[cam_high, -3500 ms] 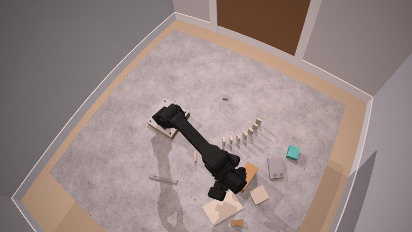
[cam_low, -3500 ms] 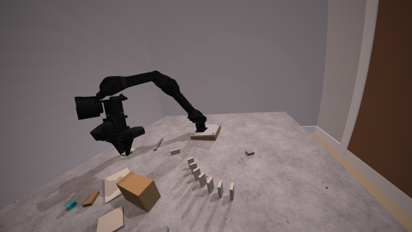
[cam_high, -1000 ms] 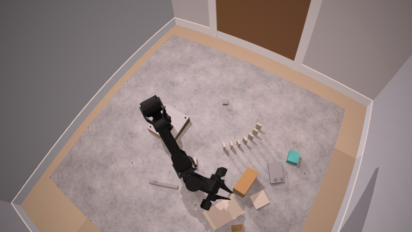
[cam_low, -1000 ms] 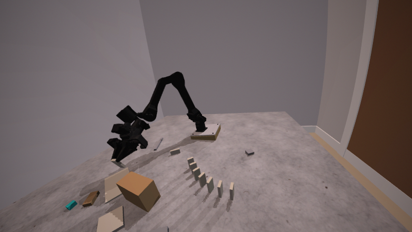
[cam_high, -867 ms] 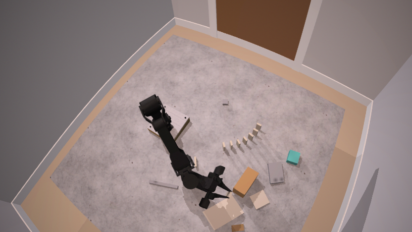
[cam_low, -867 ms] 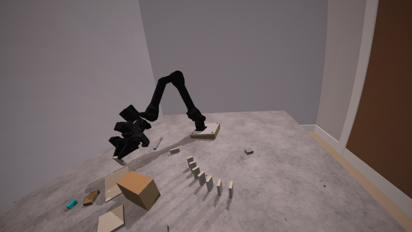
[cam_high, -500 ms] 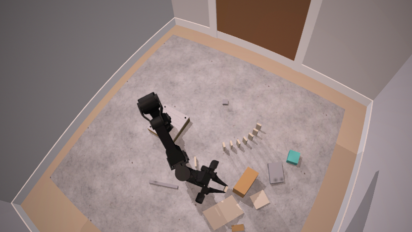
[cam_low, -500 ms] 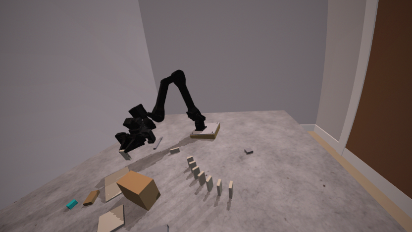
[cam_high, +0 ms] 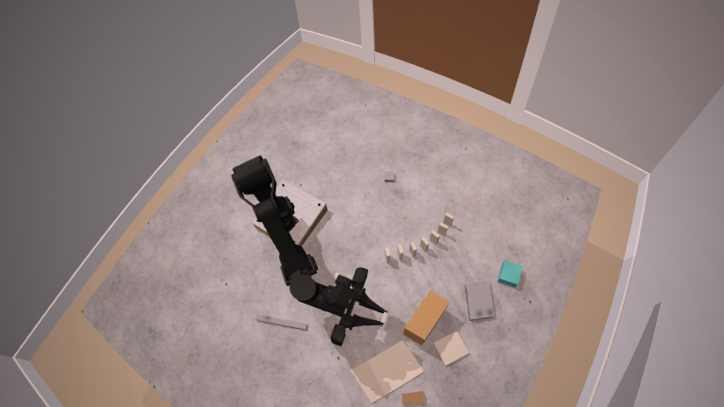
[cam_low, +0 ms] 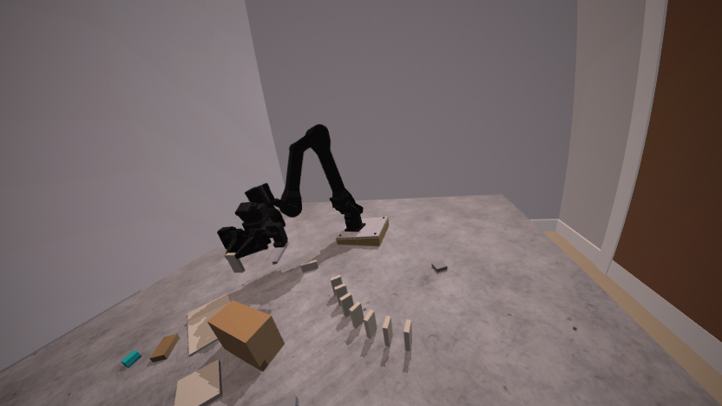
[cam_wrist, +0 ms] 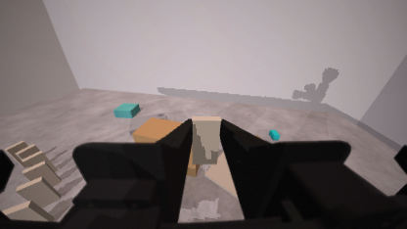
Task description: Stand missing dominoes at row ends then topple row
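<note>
Right now the cream flat panel is 80 mm ahead of my gripper tip, 80 mm to the right of it and 150 mm below it. Also, from my gripper tip: orange box: 60 mm ahead, 90 mm to the left, 120 mm below; then small brown block: 180 mm ahead, 90 mm to the right, 150 mm below; then small cream tile: 170 mm ahead, 80 mm to the left, 150 mm below.
</note>
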